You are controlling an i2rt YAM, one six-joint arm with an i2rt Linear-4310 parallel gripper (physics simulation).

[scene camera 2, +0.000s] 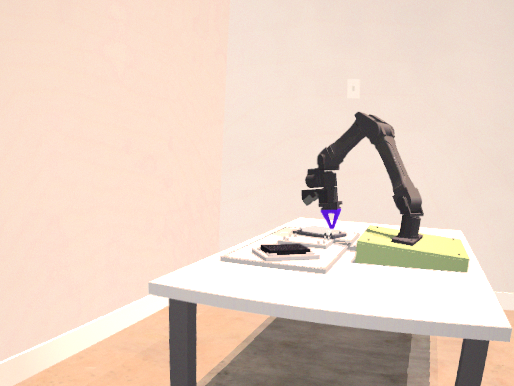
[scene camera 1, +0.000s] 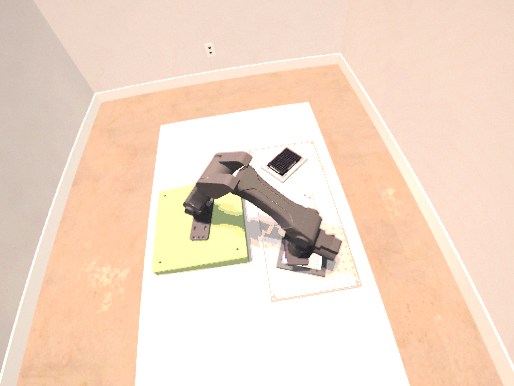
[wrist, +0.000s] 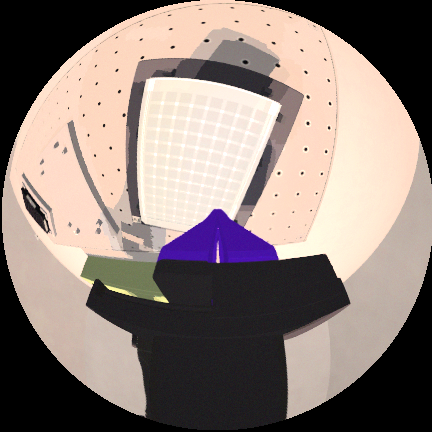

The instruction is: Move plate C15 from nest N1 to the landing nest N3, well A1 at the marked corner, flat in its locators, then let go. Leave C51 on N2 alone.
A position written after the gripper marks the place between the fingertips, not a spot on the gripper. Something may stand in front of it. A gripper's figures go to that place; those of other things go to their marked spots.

Scene:
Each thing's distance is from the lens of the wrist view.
gripper (wrist: 217,214): 13 cm
clear gridded plate (wrist: 199,142): 10 cm

